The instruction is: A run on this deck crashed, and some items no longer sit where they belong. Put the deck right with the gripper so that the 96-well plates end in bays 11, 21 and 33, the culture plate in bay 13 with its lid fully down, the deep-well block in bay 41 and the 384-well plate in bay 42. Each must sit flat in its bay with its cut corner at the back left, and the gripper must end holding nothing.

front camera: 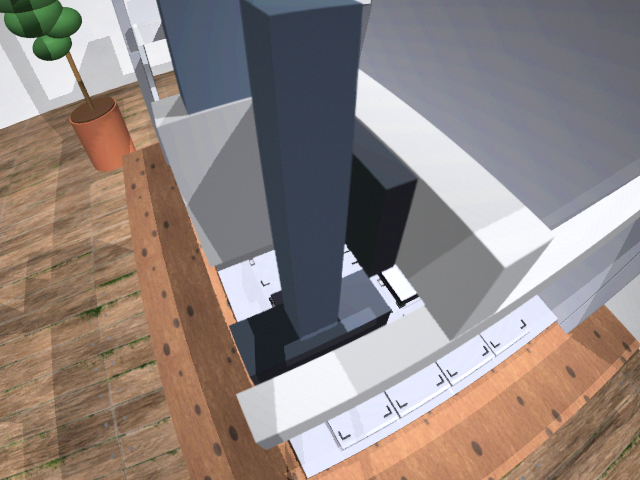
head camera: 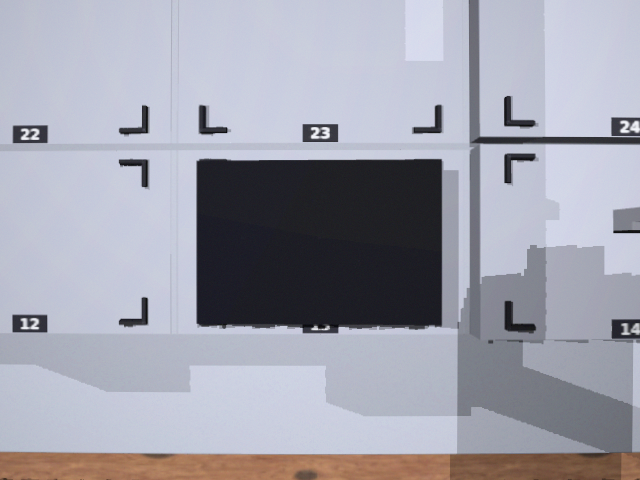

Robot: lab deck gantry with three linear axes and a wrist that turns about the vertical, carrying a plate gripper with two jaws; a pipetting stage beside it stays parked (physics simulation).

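Note:
A black lid lies squarely over bay 13 in the head view and covers the top of that bay's label. It hides the culture plate under it; its cut corner cannot be made out. My gripper is open, raised clear of the lid and to its right; the front view hides its jaws. A grey part, perhaps one jaw, shows at the right edge of the head view. A white-topped plate with a black base shows partly in the front view; its kind cannot be told. The other labware is hidden or out of view.
The black box of the parked pipetting stage hangs behind the gripper column. A pale beam crosses in front of the gripper. Raised pads line the right side of the deck. Corner marks of bays 12, 22, 23, 24 and 14 surround bay 13.

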